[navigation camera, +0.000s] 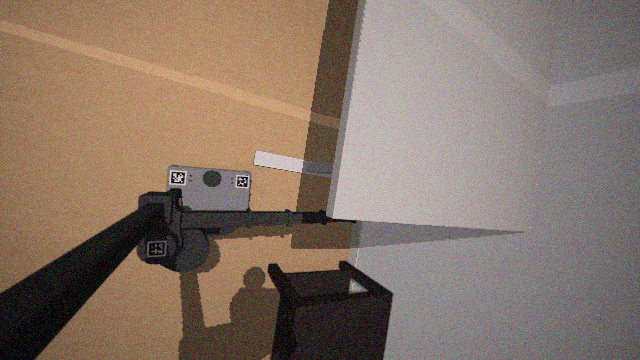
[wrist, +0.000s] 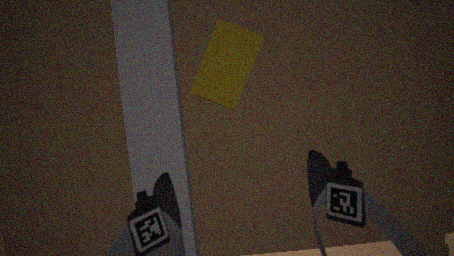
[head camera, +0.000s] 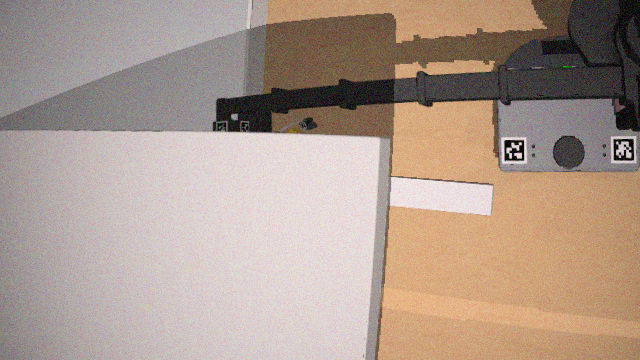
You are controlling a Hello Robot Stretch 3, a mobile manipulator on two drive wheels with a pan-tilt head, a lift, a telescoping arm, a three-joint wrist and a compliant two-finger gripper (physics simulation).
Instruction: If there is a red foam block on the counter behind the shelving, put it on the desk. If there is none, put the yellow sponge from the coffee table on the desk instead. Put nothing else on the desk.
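Observation:
A yellow rectangular block, which looks like the sponge, lies on the shaded brown floor in the wrist view, right of a long pale strip and ahead of the fingertips. A small yellow patch shows beside one finger at the white top's edge in the head view. My gripper is open, its fingers wide apart with nothing between them. The white top hides part of it in the head view. No red foam block shows. I cannot tell which surface is the desk, coffee table or counter.
A large white top stands beside my extended arm. A pale strip lies along the floor, partly under it. A dark open-topped box-like piece stands near the pale wall.

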